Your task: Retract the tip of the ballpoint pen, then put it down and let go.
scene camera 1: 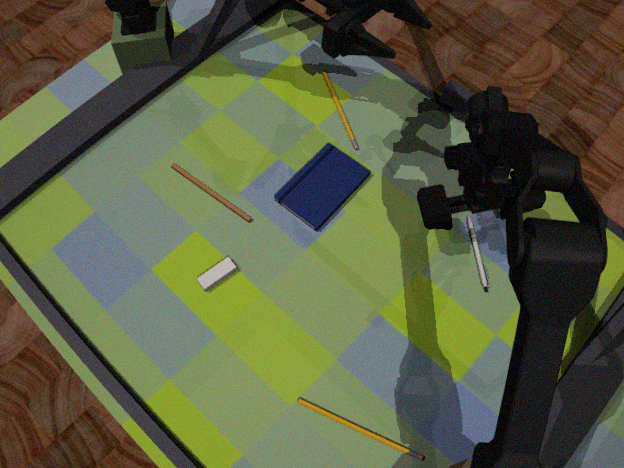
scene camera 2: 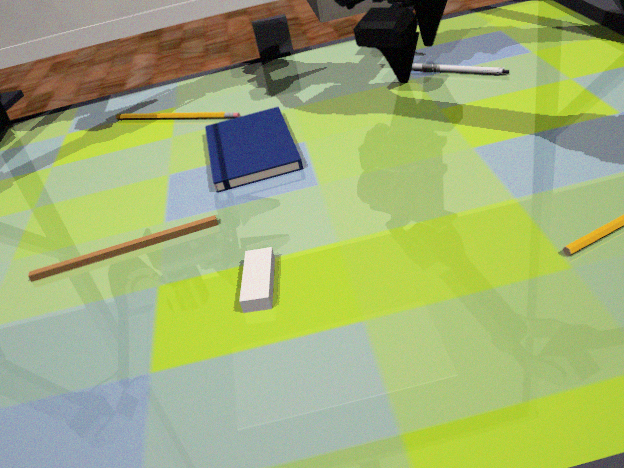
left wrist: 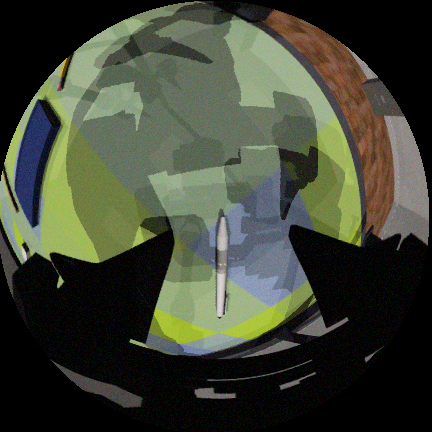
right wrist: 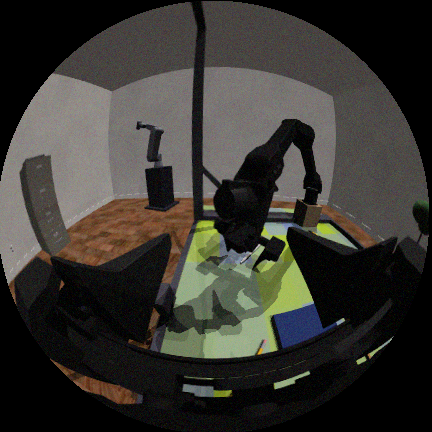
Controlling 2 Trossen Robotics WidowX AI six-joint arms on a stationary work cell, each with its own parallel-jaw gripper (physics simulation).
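Where they show: left gripper, fingertip midpoint: (scene camera 1: 474, 222) (scene camera 2: 416, 63) (left wrist: 233, 233) (right wrist: 240, 258); right gripper, fingertip midpoint: (scene camera 1: 413, 41) (right wrist: 230, 236); left arm's base, link origin: (right wrist: 309, 202); right arm's base, link origin: (scene camera 1: 139, 21).
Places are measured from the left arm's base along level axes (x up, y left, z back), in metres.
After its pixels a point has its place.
The ballpoint pen (scene camera 1: 477, 255) {x -0.097, y -0.336, z -0.204 m} (scene camera 2: 463, 69) {x -0.099, y -0.330, z -0.201 m} (left wrist: 220, 290) {x -0.096, y -0.338, z -0.204 m} lies flat on the table, white with a grey band. In the left wrist view its cone end points up the picture and its clip end points down; whether the writing tip is out is too small to tell. My left gripper (scene camera 2: 416, 62) {x -0.099, y -0.384, z -0.241 m} (left wrist: 233, 233) {x -0.099, y -0.384, z -0.241 m} is open and empty, fingers wide apart above and on either side of the pen; its fingertips are hidden in scene camera 1. My right gripper (scene camera 1: 412, 39) {x 0.112, y -0.451, z -0.452 m} is open and empty, raised near the top edge of the table in scene camera 1.
A dark blue notebook (scene camera 1: 325, 186) {x -0.092, y -0.273, z -0.465 m} (scene camera 2: 254, 143) {x -0.092, y -0.265, z -0.466 m} (left wrist: 35, 155) {x -0.092, y -0.305, z -0.440 m} lies mid-table. A yellow pencil (scene camera 1: 340, 109) {x -0.097, y -0.416, z -0.550 m} (scene camera 2: 171, 115) {x -0.098, y -0.419, z -0.560 m} lies near it, and another pencil (scene camera 1: 360, 428) {x -0.097, y -0.010, z -0.179 m} (scene camera 2: 594, 234) {x -0.097, y 0.009, z -0.245 m} lies farther off. A brown stick (scene camera 1: 211, 192) {x -0.097, y -0.144, z -0.601 m} (scene camera 2: 126, 247) {x -0.099, y -0.142, z -0.602 m} and a white eraser (scene camera 1: 216, 273) {x -0.092, y -0.047, z -0.490 m} (scene camera 2: 257, 277) {x -0.092, y -0.042, z -0.491 m} also lie there.
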